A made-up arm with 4 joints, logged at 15 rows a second.
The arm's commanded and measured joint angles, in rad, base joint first. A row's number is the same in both.
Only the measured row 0 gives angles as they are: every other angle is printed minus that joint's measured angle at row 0.
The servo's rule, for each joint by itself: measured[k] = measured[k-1] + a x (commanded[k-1-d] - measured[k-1]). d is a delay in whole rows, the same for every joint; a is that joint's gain. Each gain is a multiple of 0.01, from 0.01 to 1. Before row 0 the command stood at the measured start. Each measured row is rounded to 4 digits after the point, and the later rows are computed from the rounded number. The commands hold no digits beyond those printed.
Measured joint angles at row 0:
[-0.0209 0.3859 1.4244 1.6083]
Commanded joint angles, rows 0 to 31:
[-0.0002 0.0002 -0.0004 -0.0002]
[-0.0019 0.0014 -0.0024 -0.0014]
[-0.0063 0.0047 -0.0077 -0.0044]
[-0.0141 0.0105 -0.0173 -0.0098]
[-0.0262 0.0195 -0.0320 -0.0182]
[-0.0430 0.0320 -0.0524 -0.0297]
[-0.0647 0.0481 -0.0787 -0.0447]
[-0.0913 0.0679 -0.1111 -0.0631]
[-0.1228 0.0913 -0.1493 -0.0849]
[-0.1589 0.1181 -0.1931 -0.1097]
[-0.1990 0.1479 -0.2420 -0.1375]
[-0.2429 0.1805 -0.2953 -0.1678]
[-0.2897 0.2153 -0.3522 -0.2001]
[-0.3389 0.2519 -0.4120 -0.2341]
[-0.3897 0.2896 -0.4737 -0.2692]
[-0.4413 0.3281 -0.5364 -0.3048]
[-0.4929 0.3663 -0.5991 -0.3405]
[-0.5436 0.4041 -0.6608 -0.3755]
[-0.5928 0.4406 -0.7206 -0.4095]
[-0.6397 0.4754 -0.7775 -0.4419]
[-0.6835 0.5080 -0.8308 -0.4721]
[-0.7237 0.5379 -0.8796 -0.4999]
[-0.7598 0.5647 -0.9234 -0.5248]
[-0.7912 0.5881 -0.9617 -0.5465]
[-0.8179 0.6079 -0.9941 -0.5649]
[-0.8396 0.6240 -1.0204 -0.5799]
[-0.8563 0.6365 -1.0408 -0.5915]
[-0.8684 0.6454 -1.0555 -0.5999]
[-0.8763 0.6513 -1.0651 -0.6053]
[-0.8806 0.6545 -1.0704 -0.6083]
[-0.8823 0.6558 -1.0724 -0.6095]
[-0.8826 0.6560 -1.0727 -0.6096]
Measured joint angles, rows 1 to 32:
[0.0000 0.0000 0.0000 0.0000]
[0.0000 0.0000 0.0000 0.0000]
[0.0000 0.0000 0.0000 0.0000]
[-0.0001 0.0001 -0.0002 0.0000]
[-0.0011 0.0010 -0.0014 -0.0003]
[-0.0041 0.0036 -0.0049 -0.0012]
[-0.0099 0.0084 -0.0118 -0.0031]
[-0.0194 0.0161 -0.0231 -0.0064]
[-0.0331 0.0271 -0.0395 -0.0115]
[-0.0514 0.0416 -0.0615 -0.0188]
[-0.0745 0.0597 -0.0893 -0.0285]
[-0.1025 0.0815 -0.1229 -0.0409]
[-0.1352 0.1068 -0.1622 -0.0560]
[-0.1722 0.1352 -0.2069 -0.0739]
[-0.2132 0.1665 -0.2564 -0.0946]
[-0.2576 0.2002 -0.3100 -0.1178]
[-0.3048 0.2359 -0.3671 -0.1434]
[-0.3540 0.2730 -0.4268 -0.1711]
[-0.4046 0.3110 -0.4882 -0.2005]
[-0.4558 0.3492 -0.5503 -0.2313]
[-0.5067 0.3871 -0.6122 -0.2630]
[-0.5566 0.4240 -0.6729 -0.2952]
[-0.6048 0.4595 -0.7315 -0.3275]
[-0.6504 0.4930 -0.7871 -0.3593]
[-0.6929 0.5240 -0.8389 -0.3902]
[-0.7317 0.5521 -0.8862 -0.4198]
[-0.7662 0.5769 -0.9285 -0.4477]
[-0.7962 0.5983 -0.9652 -0.4735]
[-0.8214 0.6160 -0.9961 -0.4969]
[-0.8416 0.6301 -1.0211 -0.5177]
[-0.8571 0.6407 -1.0404 -0.5358]
[-0.8682 0.6480 -1.0542 -0.5511]
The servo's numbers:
d 3
a 0.58 0.69 0.56 0.22

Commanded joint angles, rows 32 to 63:
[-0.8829 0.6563 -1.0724 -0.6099]
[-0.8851 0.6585 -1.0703 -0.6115]
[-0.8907 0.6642 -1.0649 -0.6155]
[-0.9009 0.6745 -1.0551 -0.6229]
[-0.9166 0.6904 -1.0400 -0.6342]
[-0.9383 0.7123 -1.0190 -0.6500]
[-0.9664 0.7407 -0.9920 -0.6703]
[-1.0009 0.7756 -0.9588 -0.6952]
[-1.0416 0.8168 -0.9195 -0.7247]
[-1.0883 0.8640 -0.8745 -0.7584]
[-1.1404 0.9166 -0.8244 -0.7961]
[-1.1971 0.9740 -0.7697 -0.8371]
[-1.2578 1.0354 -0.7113 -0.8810]
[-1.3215 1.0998 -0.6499 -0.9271]
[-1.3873 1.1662 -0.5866 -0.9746]
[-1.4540 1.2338 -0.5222 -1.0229]
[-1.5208 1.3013 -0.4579 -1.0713]
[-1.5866 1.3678 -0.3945 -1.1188]
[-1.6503 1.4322 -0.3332 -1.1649]
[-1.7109 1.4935 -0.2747 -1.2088]
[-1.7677 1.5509 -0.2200 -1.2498]
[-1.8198 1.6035 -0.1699 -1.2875]
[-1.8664 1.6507 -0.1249 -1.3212]
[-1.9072 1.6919 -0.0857 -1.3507]
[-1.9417 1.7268 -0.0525 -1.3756]
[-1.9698 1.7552 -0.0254 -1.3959]
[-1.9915 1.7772 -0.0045 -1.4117]
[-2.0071 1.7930 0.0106 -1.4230]
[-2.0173 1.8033 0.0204 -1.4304]
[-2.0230 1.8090 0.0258 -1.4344]
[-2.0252 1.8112 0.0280 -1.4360]
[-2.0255 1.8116 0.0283 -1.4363]
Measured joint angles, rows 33 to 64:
[-0.8754 0.6525 -1.0633 -0.5637]
[-0.8794 0.6548 -1.0684 -0.5738]
[-0.8813 0.6556 -1.0708 -0.5817]
[-0.8822 0.6561 -1.0717 -0.5879]
[-0.8839 0.6578 -1.0709 -0.5931]
[-0.8878 0.6622 -1.0675 -0.5980]
[-0.8954 0.6707 -1.0606 -0.6035]
[-0.9077 0.6843 -1.0491 -0.6103]
[-0.9254 0.7036 -1.0322 -0.6190]
[-0.9492 0.7292 -1.0097 -0.6303]
[-0.9792 0.7612 -0.9812 -0.6446]
[-1.0154 0.7996 -0.9466 -0.6622]
[-1.0577 0.8440 -0.9062 -0.6834]
[-1.1057 0.8941 -0.8604 -0.7082]
[-1.1587 0.9492 -0.8096 -0.7366]
[-1.2162 1.0087 -0.7546 -0.7684]
[-1.2773 1.0716 -0.6960 -0.8033]
[-1.3411 1.1369 -0.6347 -0.8410]
[-1.4066 1.2038 -0.5717 -0.8810]
[-1.4728 1.2711 -0.5080 -0.9229]
[-1.5388 1.3378 -0.4444 -0.9660]
[-1.6035 1.4029 -0.3821 -1.0098]
[-1.6658 1.4654 -0.3220 -1.0536]
[-1.7249 1.5244 -0.2649 -1.0968]
[-1.7799 1.5790 -0.2117 -1.1388]
[-1.8301 1.6285 -0.1631 -1.1789]
[-1.8748 1.6722 -0.1198 -1.2167]
[-1.9136 1.7099 -0.0821 -1.2517]
[-1.9462 1.7412 -0.0503 -1.2834]
[-1.9725 1.7660 -0.0247 -1.3116]
[-1.9926 1.7846 -0.0049 -1.3361]
[-2.0069 1.7975 0.0093 -1.3568]

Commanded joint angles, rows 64 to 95:
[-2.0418 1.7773 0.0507 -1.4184]
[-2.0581 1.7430 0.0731 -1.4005]
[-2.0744 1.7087 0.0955 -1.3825]
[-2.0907 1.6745 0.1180 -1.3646]
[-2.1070 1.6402 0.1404 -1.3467]
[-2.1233 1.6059 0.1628 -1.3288]
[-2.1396 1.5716 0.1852 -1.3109]
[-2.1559 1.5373 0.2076 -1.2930]
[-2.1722 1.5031 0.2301 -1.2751]
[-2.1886 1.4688 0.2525 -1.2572]
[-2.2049 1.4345 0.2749 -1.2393]
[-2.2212 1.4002 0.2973 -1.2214]
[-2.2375 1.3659 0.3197 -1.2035]
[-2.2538 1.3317 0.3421 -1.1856]
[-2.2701 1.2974 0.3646 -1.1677]
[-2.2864 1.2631 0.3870 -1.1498]
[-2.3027 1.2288 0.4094 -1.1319]
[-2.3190 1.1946 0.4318 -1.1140]
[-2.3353 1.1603 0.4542 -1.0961]
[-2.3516 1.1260 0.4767 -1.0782]
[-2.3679 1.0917 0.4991 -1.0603]
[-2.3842 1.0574 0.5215 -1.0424]
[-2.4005 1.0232 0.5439 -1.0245]
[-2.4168 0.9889 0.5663 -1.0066]
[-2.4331 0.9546 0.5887 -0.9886]
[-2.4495 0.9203 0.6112 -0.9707]
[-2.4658 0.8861 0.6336 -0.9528]
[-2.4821 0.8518 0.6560 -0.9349]
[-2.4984 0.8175 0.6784 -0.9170]
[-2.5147 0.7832 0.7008 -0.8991]
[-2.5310 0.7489 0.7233 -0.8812]
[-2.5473 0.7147 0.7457 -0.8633]
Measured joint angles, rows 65 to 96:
[-2.0162 1.8054 0.0185 -1.3739]
[-2.0214 1.8094 0.0238 -1.3876]
[-2.0238 1.8109 0.0263 -1.3983]
[-2.0342 1.7877 0.0400 -1.4027]
[-2.0481 1.7569 0.0585 -1.4022]
[-2.0634 1.7236 0.0792 -1.3979]
[-2.0792 1.6897 0.1009 -1.3906]
[-2.0953 1.6555 0.1230 -1.3809]
[-2.1115 1.6213 0.1453 -1.3694]
[-2.1278 1.5870 0.1676 -1.3565]
[-2.1441 1.5527 0.1900 -1.3425]
[-2.1604 1.5185 0.2125 -1.3277]
[-2.1768 1.4842 0.2349 -1.3122]
[-2.1931 1.4499 0.2573 -1.2962]
[-2.2094 1.4156 0.2797 -1.2797]
[-2.2257 1.3813 0.3021 -1.2629]
[-2.2420 1.3471 0.3245 -1.2459]
[-2.2583 1.3128 0.3470 -1.2287]
[-2.2746 1.2785 0.3694 -1.2113]
[-2.2909 1.2442 0.3918 -1.1938]
[-2.3072 1.2100 0.4142 -1.1762]
[-2.3235 1.1757 0.4366 -1.1586]
[-2.3398 1.1414 0.4591 -1.1409]
[-2.3561 1.1071 0.4815 -1.1232]
[-2.3724 1.0728 0.5039 -1.1054]
[-2.3887 1.0386 0.5263 -1.0876]
[-2.4050 1.0043 0.5487 -1.0698]
[-2.4213 0.9700 0.5711 -1.0519]
[-2.4377 0.9357 0.5936 -1.0340]
[-2.4540 0.9015 0.6160 -1.0161]
[-2.4703 0.8672 0.6384 -0.9982]
[-2.4866 0.8329 0.6608 -0.9803]

